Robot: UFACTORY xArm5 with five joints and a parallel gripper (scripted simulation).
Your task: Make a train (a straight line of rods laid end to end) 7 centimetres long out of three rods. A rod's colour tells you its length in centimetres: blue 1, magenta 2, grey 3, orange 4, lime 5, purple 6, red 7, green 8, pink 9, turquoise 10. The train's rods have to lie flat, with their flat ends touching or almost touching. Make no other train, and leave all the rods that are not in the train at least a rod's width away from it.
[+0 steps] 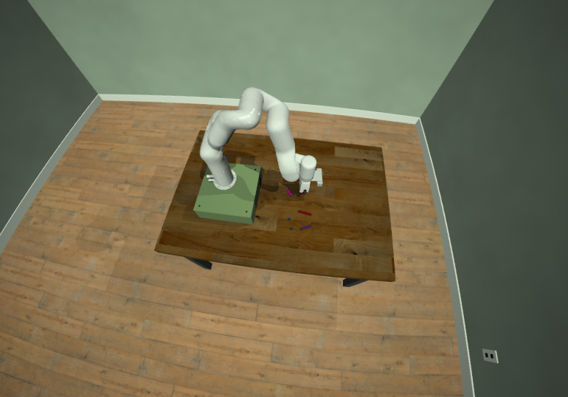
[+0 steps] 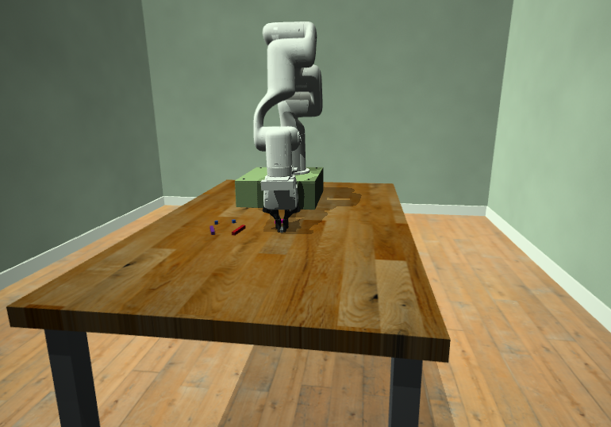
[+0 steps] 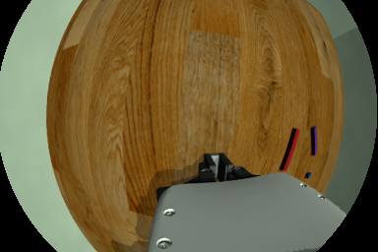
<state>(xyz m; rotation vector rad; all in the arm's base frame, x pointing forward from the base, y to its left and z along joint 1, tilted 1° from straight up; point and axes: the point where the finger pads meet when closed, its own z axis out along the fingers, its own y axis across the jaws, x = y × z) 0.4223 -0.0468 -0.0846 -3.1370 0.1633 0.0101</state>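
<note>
Right now my hand is 2 cm above the grey rod. The rest, counted from my hand: red rod: 13 cm to the right, 2 cm below, 1 cm behind; then purple rod: 21 cm to the right, 2 cm below, 1 cm behind.
</note>
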